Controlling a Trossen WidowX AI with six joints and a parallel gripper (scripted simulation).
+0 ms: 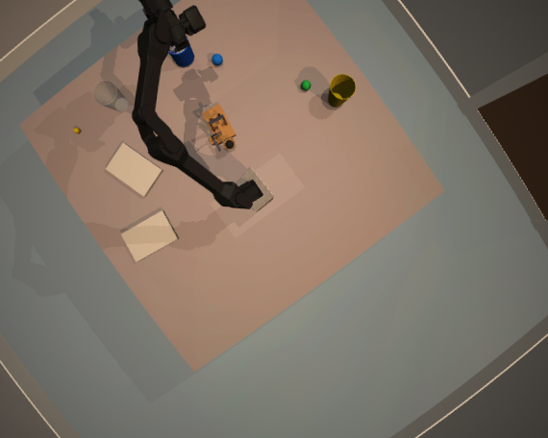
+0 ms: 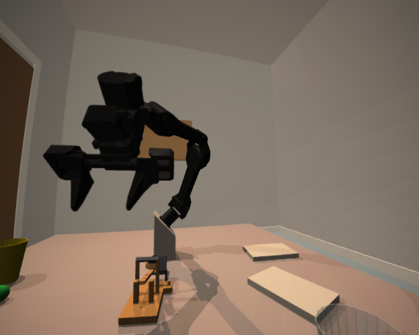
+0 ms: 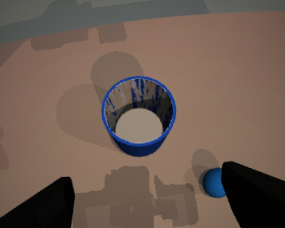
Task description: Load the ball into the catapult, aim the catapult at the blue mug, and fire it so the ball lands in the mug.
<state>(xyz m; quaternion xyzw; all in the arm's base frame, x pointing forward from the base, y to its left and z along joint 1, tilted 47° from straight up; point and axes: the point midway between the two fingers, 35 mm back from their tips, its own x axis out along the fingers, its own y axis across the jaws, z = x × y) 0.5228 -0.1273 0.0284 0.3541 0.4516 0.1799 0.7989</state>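
My gripper tip is now 33 cm past the black ball, 4 cm to the right of it and 21 cm above it. Round my gripper tip: orange wooden catapult 26 cm behind, 6 cm to the left, 21 cm below; then blue ball 11 cm to the right, 24 cm below; then blue mug 10 cm ahead, 1 cm to the right, 24 cm below.
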